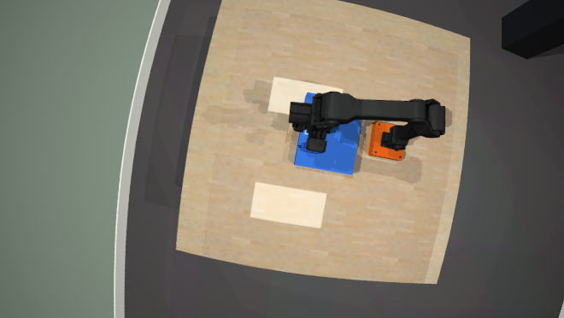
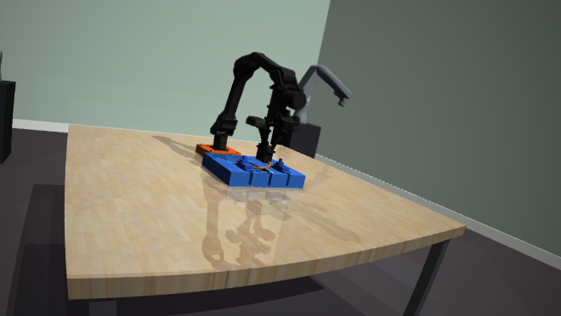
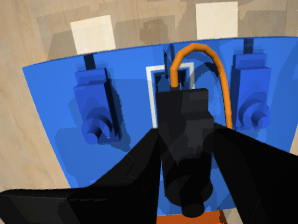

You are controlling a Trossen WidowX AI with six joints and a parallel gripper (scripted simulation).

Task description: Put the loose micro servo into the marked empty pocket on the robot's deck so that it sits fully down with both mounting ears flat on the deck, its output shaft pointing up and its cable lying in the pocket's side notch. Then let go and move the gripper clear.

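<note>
Right now the blue deck is 11 cm behind my gripper tip and 10 cm below it.
</note>
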